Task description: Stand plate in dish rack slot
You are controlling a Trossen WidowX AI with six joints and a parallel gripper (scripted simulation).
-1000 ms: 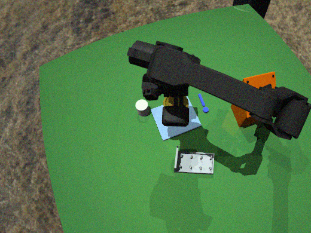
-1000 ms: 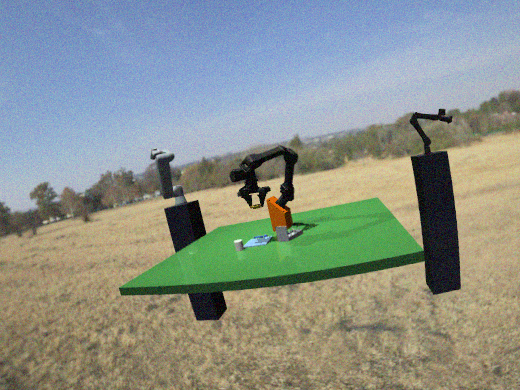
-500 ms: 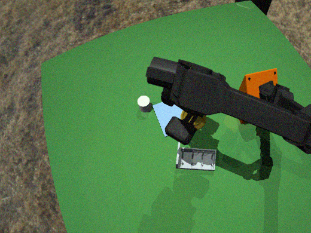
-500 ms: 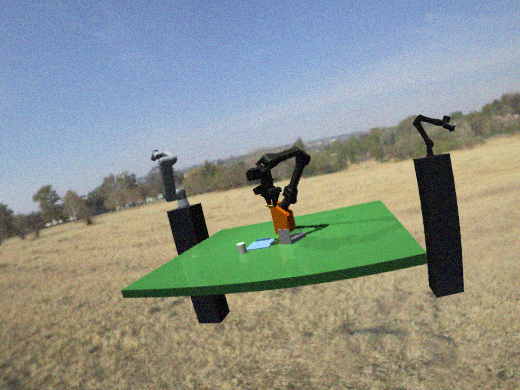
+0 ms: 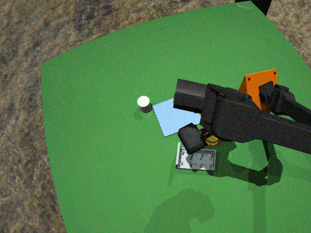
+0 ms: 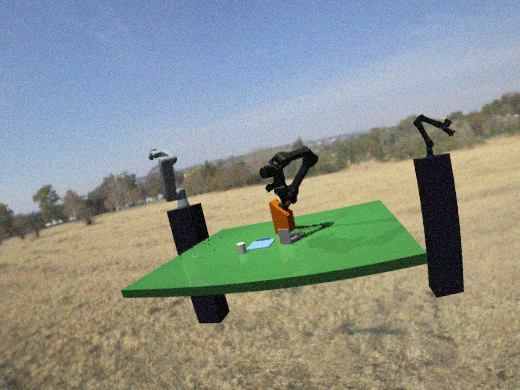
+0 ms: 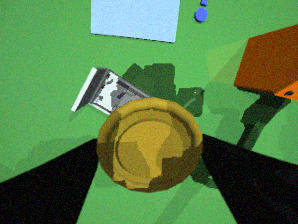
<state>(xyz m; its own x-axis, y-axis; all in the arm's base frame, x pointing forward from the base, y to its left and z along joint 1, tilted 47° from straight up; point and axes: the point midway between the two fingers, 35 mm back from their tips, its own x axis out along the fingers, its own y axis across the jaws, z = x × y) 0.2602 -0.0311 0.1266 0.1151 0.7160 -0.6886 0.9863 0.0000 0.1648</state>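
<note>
The grey dish rack lies 170 mm below my gripper tip, 30 mm ahead of it and 10 mm to the left of it. Also, from my gripper tip: yellow plate (10 mm above); then white cup (240 mm to the right, 170 mm below, 130 mm ahead); then blue spoon (190 mm below, 180 mm to the right, 90 mm behind).
</note>
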